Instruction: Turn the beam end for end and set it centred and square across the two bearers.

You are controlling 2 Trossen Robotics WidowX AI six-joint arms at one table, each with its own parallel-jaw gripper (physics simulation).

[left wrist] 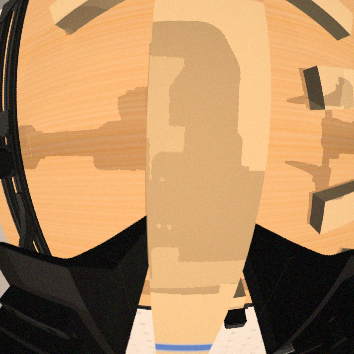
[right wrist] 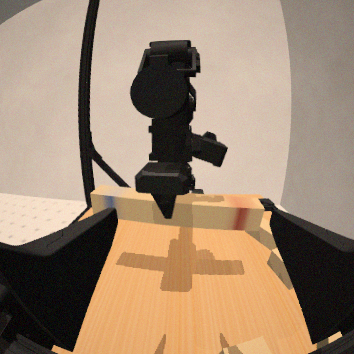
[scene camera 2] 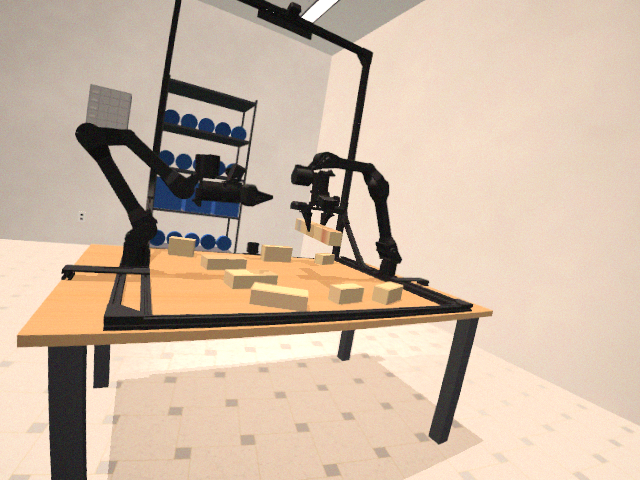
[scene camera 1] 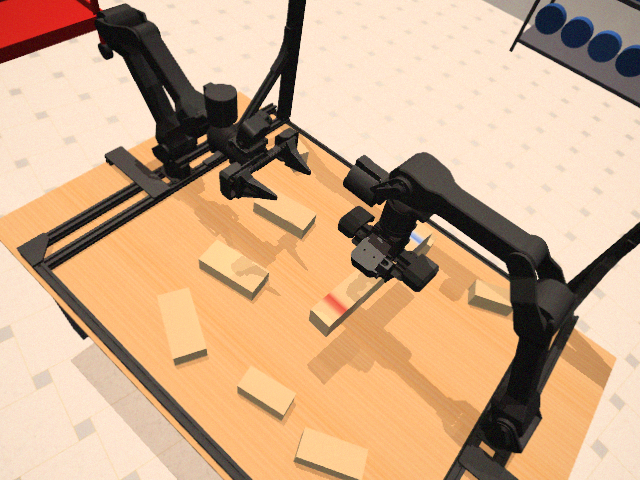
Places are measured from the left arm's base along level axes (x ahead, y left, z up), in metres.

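Pixels of known places: left gripper, fingertip midpoint: (left wrist: 194,222) (right wrist: 169,210) (scene camera 2: 314,232); right gripper, fingertip midpoint: (right wrist: 196,217) (scene camera 2: 267,196) (scene camera 1: 294,185); left arm's base at its link origin: (left wrist: 5,161) (scene camera 2: 386,275) (scene camera 1: 497,433); right arm's base at its link origin: (scene camera 2: 134,265) (scene camera 1: 177,171).
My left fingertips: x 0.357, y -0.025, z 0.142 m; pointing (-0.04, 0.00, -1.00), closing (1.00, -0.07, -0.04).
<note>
For each thing: its top centre in the pictures, then the offset to it from my left fingertips.
- long pale beam at its top centre: (left wrist: 199,250) (right wrist: 174,192) (scene camera 1: 378,265) (scene camera 2: 317,222) 0.001 m ahead, 0.009 m left, 0.035 m up
- block at its top centre: (scene camera 1: 496,293) (scene camera 2: 325,254) 0.210 m back, 0.240 m right, 0.117 m down
The long pale beam (scene camera 1: 352,297) (scene camera 2: 330,236) (left wrist: 205,125) (right wrist: 210,212) has a red band near one end and a blue band near the other. My left gripper (scene camera 1: 385,263) (scene camera 2: 316,225) (left wrist: 194,222) is shut on it near its middle and holds it above the table. In scene camera 1 the red end points lower left, the blue end upper right, partly hidden by the gripper. Two roughly parallel blocks (scene camera 1: 284,215) (scene camera 1: 233,268) lie left of the beam; I cannot tell for sure whether they are the bearers. My right gripper (scene camera 1: 293,184) (scene camera 2: 271,196) (right wrist: 196,217) is open and empty, above the table.
Similar loose blocks (scene camera 1: 181,325) (scene camera 1: 266,392) (scene camera 1: 330,453) lie toward the lower left and bottom of scene camera 1. Another block (scene camera 1: 490,297) lies near my left arm, and one (scene camera 2: 276,253) stands behind. Black rails (scene camera 1: 139,382) and upright posts (scene camera 1: 292,62) frame the table.
</note>
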